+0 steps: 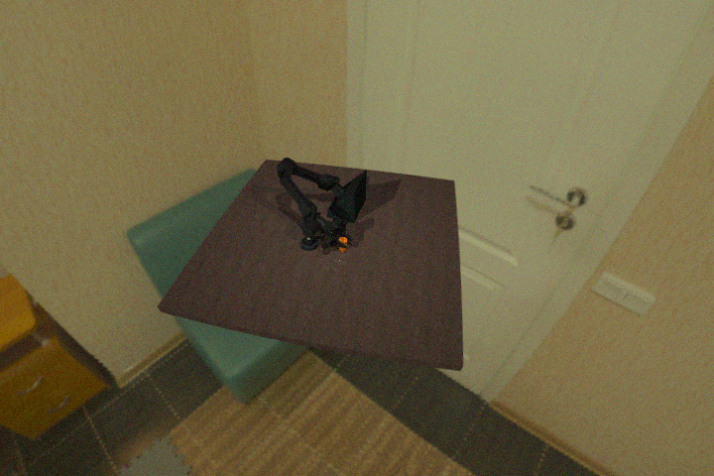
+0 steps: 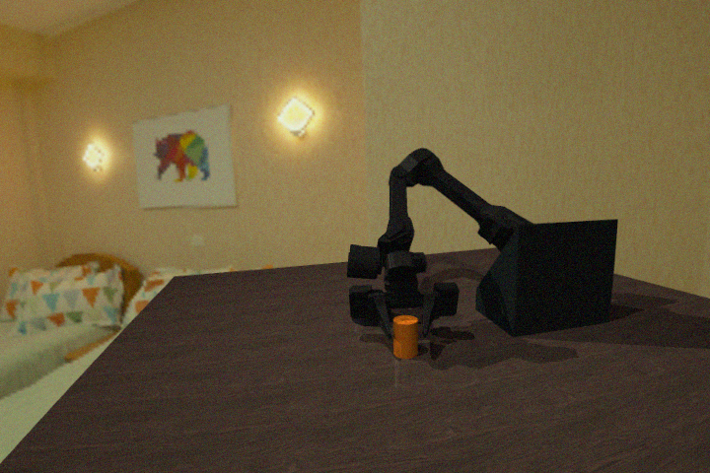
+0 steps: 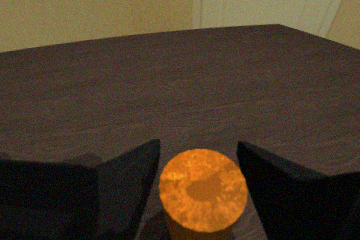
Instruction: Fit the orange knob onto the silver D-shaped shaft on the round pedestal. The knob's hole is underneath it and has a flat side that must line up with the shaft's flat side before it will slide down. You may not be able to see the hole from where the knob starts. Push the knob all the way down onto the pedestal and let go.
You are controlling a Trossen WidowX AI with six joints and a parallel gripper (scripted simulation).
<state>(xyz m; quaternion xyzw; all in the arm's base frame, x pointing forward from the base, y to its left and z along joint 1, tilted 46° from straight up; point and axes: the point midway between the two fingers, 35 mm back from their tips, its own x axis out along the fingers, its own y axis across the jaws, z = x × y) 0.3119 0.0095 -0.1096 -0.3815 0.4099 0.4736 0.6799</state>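
Right now my gripper tip is 30 mm to the left of the orange knob and 10 mm past it. Round my gripper tip: round pedestal (200 mm to the right, 20 mm below).
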